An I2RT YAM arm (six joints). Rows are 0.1 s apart.
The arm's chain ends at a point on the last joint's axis. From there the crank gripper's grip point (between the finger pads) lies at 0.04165 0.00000 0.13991 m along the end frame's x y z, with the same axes.
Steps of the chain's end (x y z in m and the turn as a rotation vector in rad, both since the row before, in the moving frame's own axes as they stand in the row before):
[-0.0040 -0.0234 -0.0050 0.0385 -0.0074 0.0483]
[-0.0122 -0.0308 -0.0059 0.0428 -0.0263 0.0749]
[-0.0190 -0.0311 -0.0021 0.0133 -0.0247 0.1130]
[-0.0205 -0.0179 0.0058 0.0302 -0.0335 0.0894]
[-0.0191 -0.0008 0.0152 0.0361 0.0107 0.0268]
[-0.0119 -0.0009 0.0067 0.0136 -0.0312 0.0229]
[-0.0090 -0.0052 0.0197 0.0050 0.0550 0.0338]
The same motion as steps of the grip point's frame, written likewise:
[-0.0050 -0.0268 -0.0048 0.0385 -0.0074 0.0483]
[-0.0158 -0.0338 -0.0049 0.0428 -0.0263 0.0749]
[-0.0226 -0.0285 -0.0011 0.0133 -0.0247 0.1130]
[-0.0252 -0.0186 0.0071 0.0302 -0.0335 0.0894]
[-0.0176 -0.0047 0.0147 0.0361 0.0107 0.0268]
[-0.0163 -0.0019 0.0079 0.0136 -0.0312 0.0229]
[-0.0014 -0.0044 0.0172 0.0050 0.0550 0.0338]

